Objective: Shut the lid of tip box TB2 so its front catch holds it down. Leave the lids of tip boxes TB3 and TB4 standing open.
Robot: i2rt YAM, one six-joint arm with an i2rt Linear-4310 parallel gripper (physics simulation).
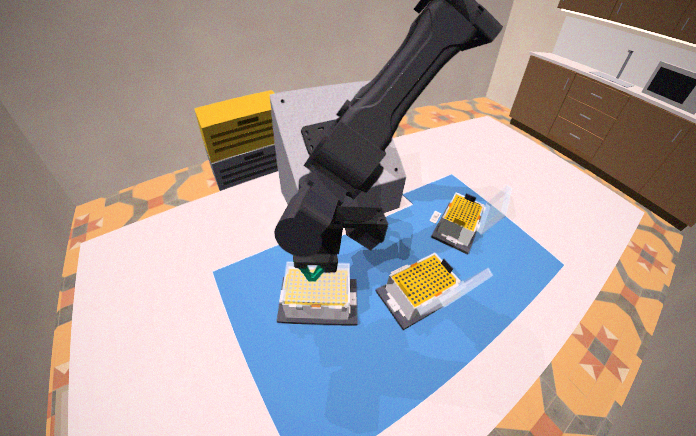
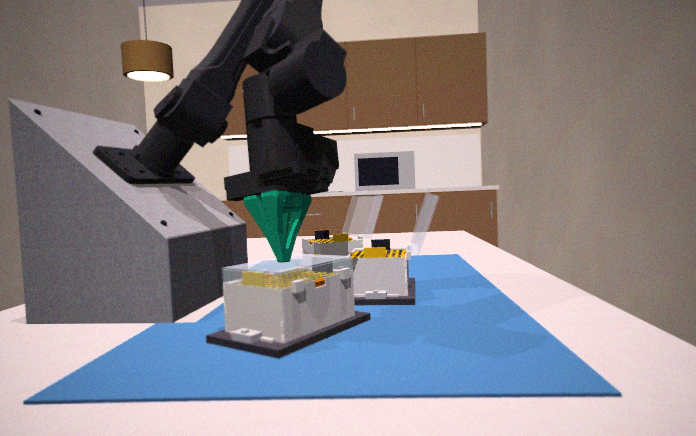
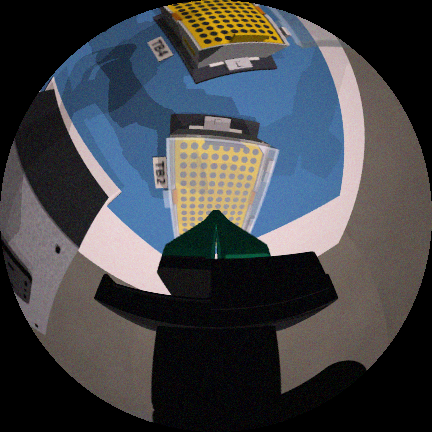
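Seen in the pictures: gripper, fingertip midpoint: point(image 1: 311, 280) point(image 2: 284, 262) point(image 3: 215, 215); arm's base, origin of the base link: point(image 2: 148, 169).
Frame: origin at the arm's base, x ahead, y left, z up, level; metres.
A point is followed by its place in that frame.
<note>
Tip box TB2 point(image 1: 315, 312) {y -0.219, x 0.301, z -0.164 m} point(image 2: 256, 310) {y -0.253, x 0.241, z -0.163 m} stands on its dark base with its clear lid point(image 1: 336, 287) {y -0.172, x 0.293, z -0.122 m} point(image 2: 313, 262) {y -0.209, x 0.293, z -0.122 m} point(image 3: 215, 175) {y -0.168, x 0.275, z -0.122 m} down over the yellow rack and looking about level. Whether the front catch holds is too small to tell. My gripper point(image 1: 312, 278) {y -0.205, x 0.259, z -0.122 m} point(image 2: 283, 259) {y -0.205, x 0.259, z -0.122 m} point(image 3: 215, 215) {y -0.205, x 0.259, z -0.122 m} is shut and empty, its green fingertips pointing down at the lid's top, touching it or just above. TB4 point(image 1: 423, 280) point(image 2: 380, 277) point(image 3: 230, 25) has its lid point(image 1: 464, 291) {y -0.017, x 0.436, z -0.057 m} point(image 2: 424, 223) {y -0.065, x 0.418, z -0.094 m} standing open. TB3 point(image 1: 463, 213) point(image 2: 328, 248) has its lid point(image 1: 496, 206) {y 0.278, x 0.296, z -0.105 m} point(image 2: 362, 215) {y 0.266, x 0.306, z -0.097 m} open too.
The boxes stand on a blue mat point(image 1: 287, 380) {y -0.317, x 0.384, z -0.200 m} point(image 2: 359, 374) {y -0.330, x 0.351, z -0.200 m} point(image 3: 310, 170) {y -0.258, x 0.430, z -0.200 m} on a pale table point(image 1: 154, 308) {y -0.530, x 0.132, z -0.202 m} point(image 2: 102, 421) {y -0.410, x 0.176, z -0.203 m}. The grey arm mount point(image 1: 328, 97) {y -0.005, x -0.073, z 0.066 m} point(image 2: 92, 246) {y -0.146, x -0.002, z -0.103 m} rises behind the mat. A TB2 label point(image 3: 160, 172) {y -0.165, x 0.207, z -0.198 m} lies beside that box.
</note>
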